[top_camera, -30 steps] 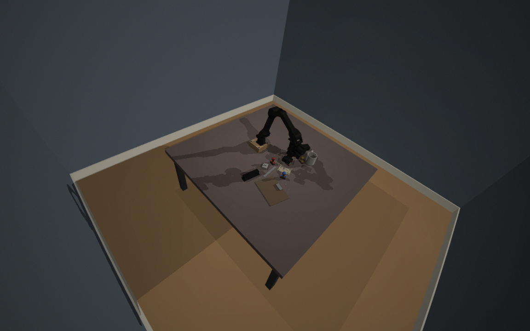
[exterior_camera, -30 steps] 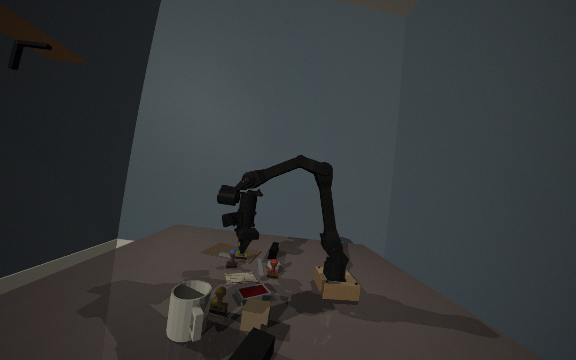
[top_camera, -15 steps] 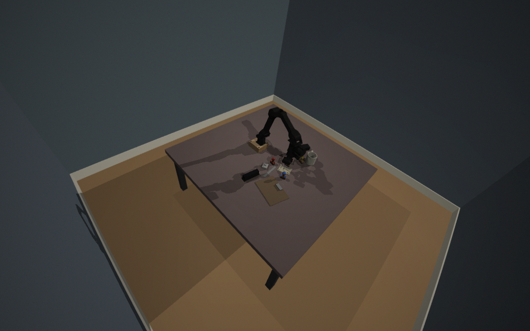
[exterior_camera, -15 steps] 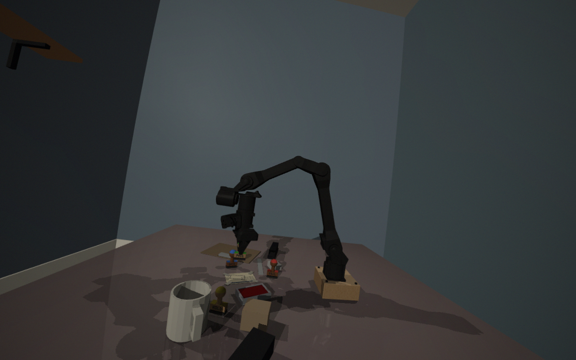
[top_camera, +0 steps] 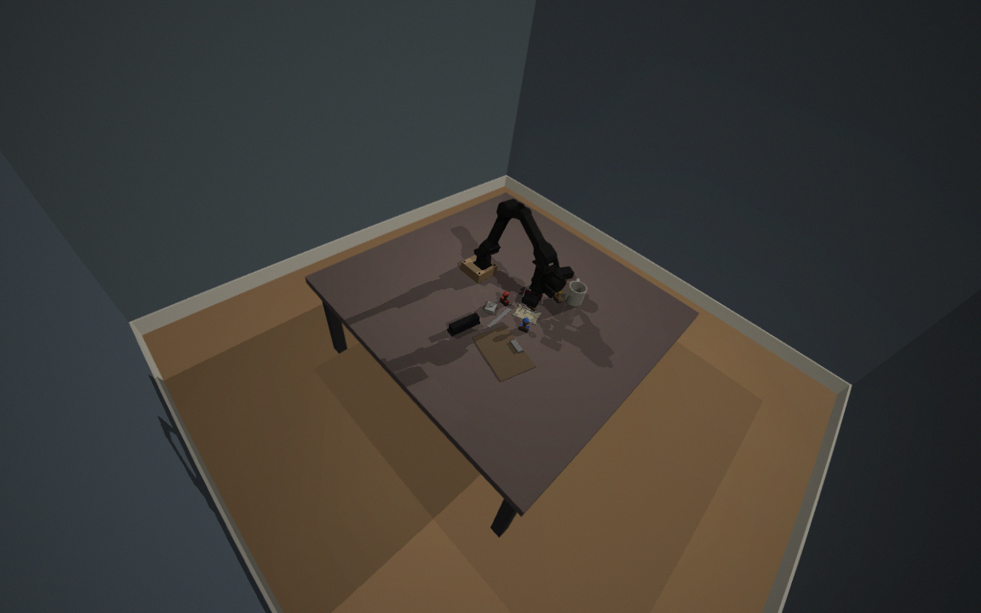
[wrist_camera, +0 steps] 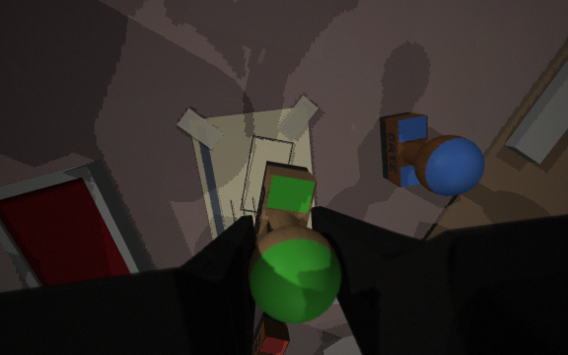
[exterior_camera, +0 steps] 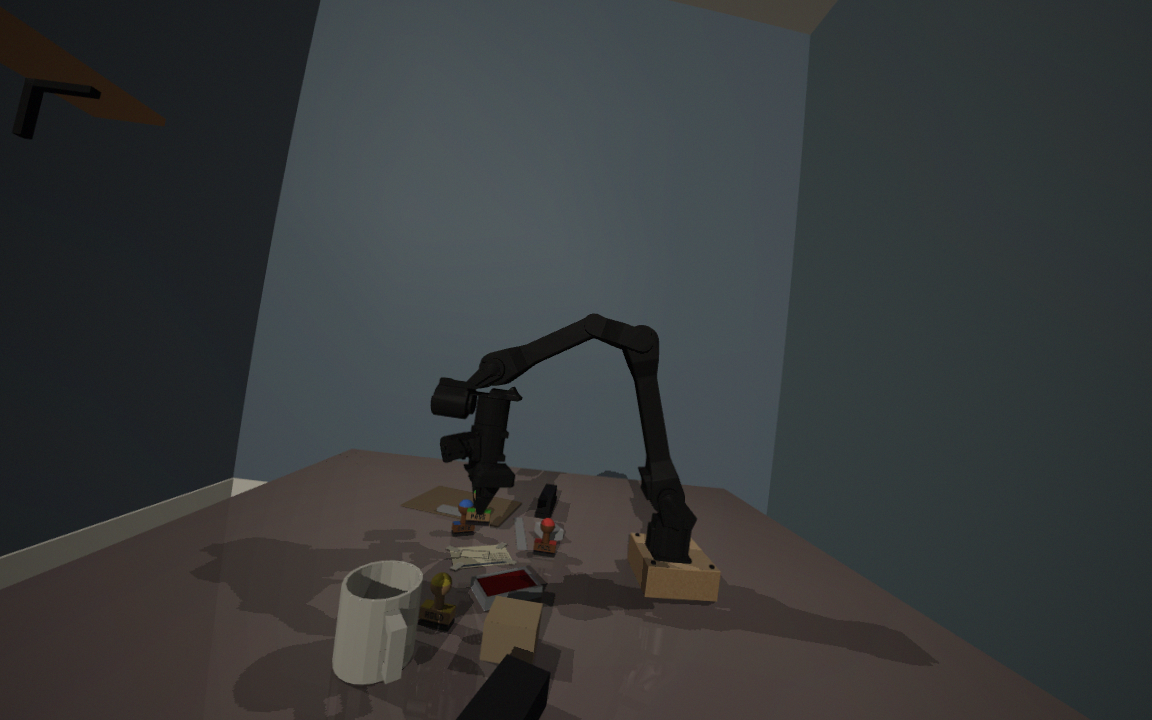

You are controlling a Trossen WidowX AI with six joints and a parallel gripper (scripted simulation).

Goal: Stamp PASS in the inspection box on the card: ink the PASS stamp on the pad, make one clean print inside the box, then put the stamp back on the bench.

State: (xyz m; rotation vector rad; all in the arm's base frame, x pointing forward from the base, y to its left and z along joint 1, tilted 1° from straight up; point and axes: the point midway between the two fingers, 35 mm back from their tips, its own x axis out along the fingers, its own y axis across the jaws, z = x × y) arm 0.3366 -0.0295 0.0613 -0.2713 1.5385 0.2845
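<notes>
Now: gripper tip 8 cm above the cream card and 2 cm past it. The rest, counted from my gripper tip: red-knobbed stamp: 13 cm behind, 6 cm below, 3 cm to the right; blue-knobbed stamp: 8 cm to the right, 6 cm below, 4 cm ahead; green-knobbed PASS stamp: right at my gripper tip.
</notes>
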